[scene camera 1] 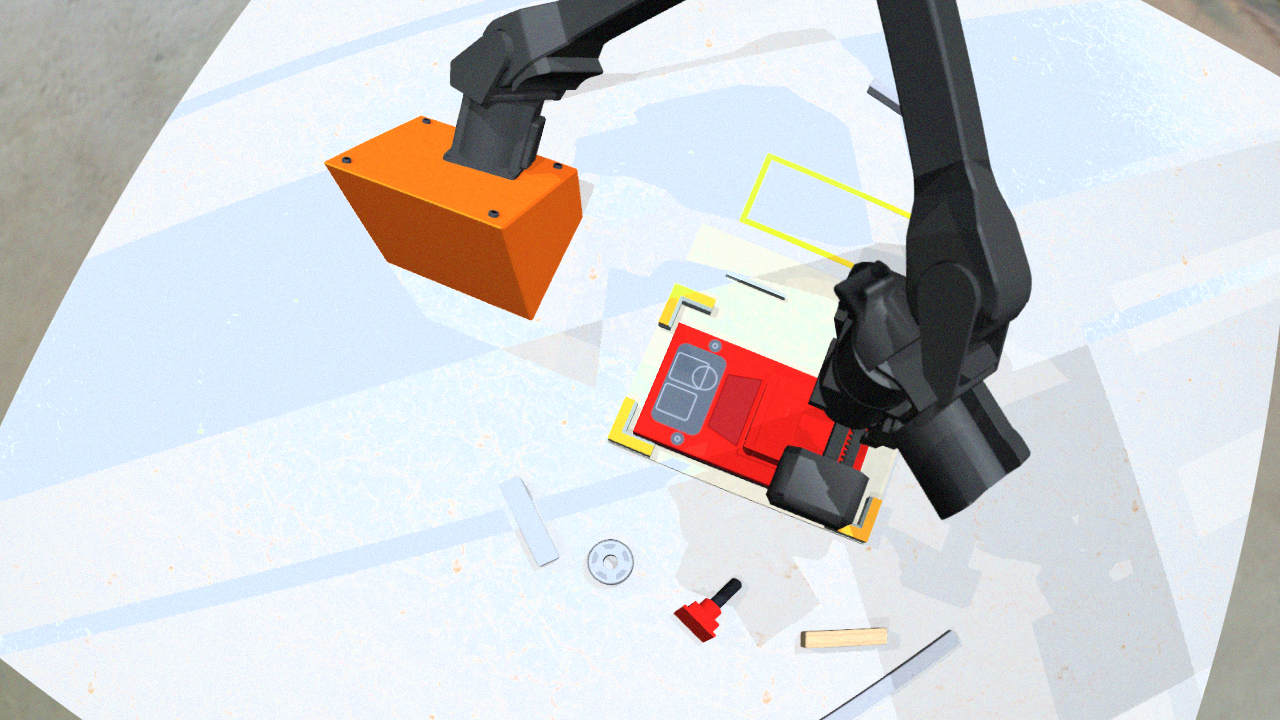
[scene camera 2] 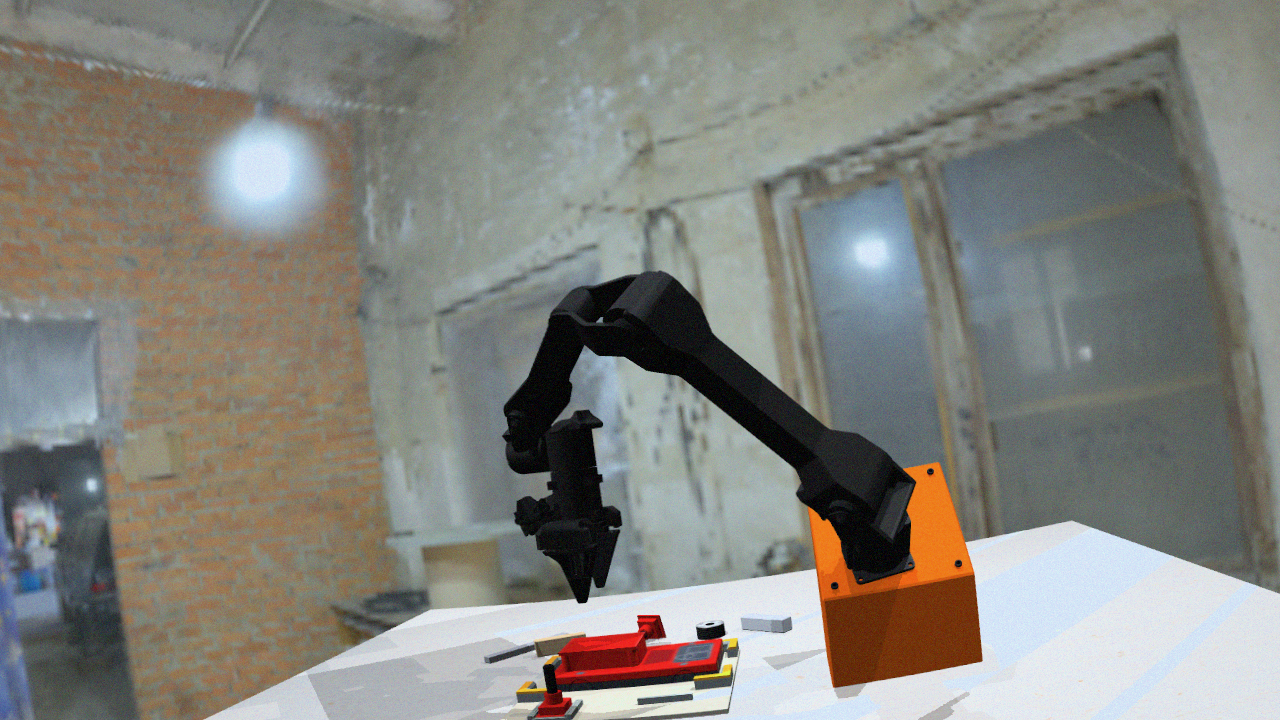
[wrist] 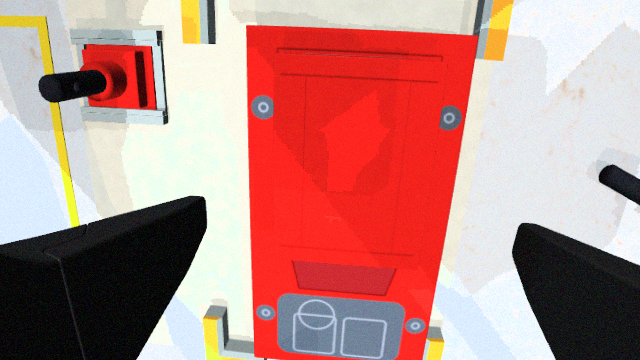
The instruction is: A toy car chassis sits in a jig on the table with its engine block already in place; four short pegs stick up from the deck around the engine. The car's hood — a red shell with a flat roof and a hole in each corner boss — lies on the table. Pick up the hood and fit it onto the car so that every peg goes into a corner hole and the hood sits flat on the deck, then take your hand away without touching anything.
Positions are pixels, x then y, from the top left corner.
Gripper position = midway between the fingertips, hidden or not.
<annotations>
my gripper: scene camera 1 828,417; scene camera 2 592,595; wrist 358,225
</annotations>
